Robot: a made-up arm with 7 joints.
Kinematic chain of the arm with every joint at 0, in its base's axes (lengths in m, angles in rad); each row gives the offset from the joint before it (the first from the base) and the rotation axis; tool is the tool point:
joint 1: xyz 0 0.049 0 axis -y
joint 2: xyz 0 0.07 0 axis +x
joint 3: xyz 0 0 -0.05 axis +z
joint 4: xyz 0 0 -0.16 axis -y
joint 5: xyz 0 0 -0.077 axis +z
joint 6: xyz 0 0 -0.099 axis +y
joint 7: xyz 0 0 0 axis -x
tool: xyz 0 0 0
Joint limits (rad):
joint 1: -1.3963..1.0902
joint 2: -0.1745..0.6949
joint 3: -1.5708..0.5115
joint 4: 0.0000..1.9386
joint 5: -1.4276..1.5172
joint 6: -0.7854..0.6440
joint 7: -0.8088..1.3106
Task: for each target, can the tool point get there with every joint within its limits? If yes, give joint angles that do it. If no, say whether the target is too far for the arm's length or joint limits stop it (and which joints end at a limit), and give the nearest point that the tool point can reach.
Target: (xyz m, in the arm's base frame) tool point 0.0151 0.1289 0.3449
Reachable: no: joint limits stop it (at a limit: joint 1, joint 2, joint 4) | nearest point 0.1435 0.2517 0.1014 | short by 0.301 m
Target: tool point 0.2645 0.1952 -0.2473
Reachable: yes | joints 0.5579 0.1480 0.2493 0.5798 -0.1534 -0.4854 -0.5974
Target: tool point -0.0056 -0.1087 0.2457
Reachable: no: joint limits stop it (at a limit: joint 1, joint 2, joint 4) | nearest point 0.1593 -0.0279 0.0393 | short by 0.276 m
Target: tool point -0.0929 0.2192 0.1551
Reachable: no: joint limits stop it (at a limit: joint 1, joint 2, joint 3, joint 4) | nearest point 0.1205 0.2747 0.0987 | short by 0.228 m
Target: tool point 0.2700 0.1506 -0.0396
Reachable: yes | joints 0.8101 0.4981 -0.4635 1.5657 0.8271 -0.3754 -0.0282
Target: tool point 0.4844 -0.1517 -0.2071
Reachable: no: too far | nearest point 0.3167 -0.0212 -0.1450 | short by 0.221 m
